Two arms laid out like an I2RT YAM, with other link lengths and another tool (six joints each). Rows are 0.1 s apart.
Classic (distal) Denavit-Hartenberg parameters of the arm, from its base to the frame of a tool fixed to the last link. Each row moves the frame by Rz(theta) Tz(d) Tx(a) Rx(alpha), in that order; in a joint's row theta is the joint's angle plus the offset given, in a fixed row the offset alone. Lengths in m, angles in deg.
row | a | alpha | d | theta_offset
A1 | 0.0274 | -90 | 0.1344 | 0
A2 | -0.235 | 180 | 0 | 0
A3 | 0.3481 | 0 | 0 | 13.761
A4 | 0.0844 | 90 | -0.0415 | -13.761
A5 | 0 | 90 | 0.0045 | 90
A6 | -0.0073 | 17.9 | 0.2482 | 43
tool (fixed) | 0 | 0 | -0.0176 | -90
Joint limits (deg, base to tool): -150..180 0..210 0..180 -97..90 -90..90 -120..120
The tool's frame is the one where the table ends.
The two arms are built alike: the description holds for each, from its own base.
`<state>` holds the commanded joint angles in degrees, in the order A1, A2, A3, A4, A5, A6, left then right.
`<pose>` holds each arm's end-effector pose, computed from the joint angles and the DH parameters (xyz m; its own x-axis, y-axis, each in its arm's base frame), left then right.
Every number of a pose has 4 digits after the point.
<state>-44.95 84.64 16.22 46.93 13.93 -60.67 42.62 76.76 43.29 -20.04 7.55 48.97</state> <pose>0.3412 -0.3534 -0.0403 0.3348 0.1665 0.9275 -0.7257 -0.5823 0.3665 0.3501 0.3442 -0.0053 0.4037 -0.8549 0.3260 -0.6124 -0.5172 -0.5980</pose>
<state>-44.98 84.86 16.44 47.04 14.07 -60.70 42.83 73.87 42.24 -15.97 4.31 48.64</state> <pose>0.3414 -0.3547 -0.0396 0.3349 0.1677 0.9272 -0.7273 -0.5796 0.3675 0.3529 0.3671 0.0223 0.4275 -0.8656 0.2608 -0.5597 -0.4799 -0.6756</pose>
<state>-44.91 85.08 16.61 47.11 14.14 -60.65 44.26 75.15 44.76 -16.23 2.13 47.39</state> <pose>0.3421 -0.3550 -0.0396 0.3344 0.1678 0.9274 -0.7277 -0.5793 0.3672 0.3455 0.3901 0.0343 0.4838 -0.8403 0.2445 -0.5251 -0.5023 -0.6870</pose>
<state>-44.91 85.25 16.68 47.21 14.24 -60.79 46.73 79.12 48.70 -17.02 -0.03 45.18</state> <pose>0.3419 -0.3553 -0.0399 0.3367 0.1690 0.9263 -0.7273 -0.5782 0.3699 0.3303 0.4198 0.0345 0.5657 -0.7870 0.2465 -0.4815 -0.5578 -0.6760</pose>
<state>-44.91 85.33 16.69 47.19 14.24 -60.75 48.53 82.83 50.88 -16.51 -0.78 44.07</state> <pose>0.3417 -0.3552 -0.0405 0.3373 0.1676 0.9264 -0.7272 -0.5785 0.3694 0.3198 0.4381 0.0242 0.6100 -0.7511 0.2526 -0.4564 -0.5936 -0.6628</pose>
